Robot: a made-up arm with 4 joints.
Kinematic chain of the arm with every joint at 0, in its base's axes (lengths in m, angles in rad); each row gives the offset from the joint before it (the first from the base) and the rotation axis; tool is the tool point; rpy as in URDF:
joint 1: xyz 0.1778 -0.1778 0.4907 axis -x
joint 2: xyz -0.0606 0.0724 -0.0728 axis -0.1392 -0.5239 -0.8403
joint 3: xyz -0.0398 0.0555 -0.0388 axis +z
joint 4: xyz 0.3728 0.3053 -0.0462 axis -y
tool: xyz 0.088 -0.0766 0.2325 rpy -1.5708 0 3.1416
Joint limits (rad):
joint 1: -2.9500..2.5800
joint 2: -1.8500..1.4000
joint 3: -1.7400..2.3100
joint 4: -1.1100..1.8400
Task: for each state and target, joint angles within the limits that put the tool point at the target. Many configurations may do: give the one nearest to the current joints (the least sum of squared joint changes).
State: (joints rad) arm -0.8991 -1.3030 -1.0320 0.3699
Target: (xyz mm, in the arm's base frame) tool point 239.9 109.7 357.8
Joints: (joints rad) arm -0.0497 -1.5163 -1.3199 1.1967
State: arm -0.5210 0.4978 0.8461 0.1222
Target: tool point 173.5 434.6 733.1
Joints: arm -0.3085 0.3041 1.1800 -0.0393
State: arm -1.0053 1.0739 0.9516 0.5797
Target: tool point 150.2 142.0 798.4
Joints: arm -0.9008 0.7277 1.1323 1.2245
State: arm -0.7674 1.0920 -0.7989 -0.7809
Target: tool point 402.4 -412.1 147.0
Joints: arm -1.2875 0.6870 -0.8265 -0.8037
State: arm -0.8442 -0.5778 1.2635 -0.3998
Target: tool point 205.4 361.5 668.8
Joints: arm -0.1622 -0.2650 0.5746 0.2484
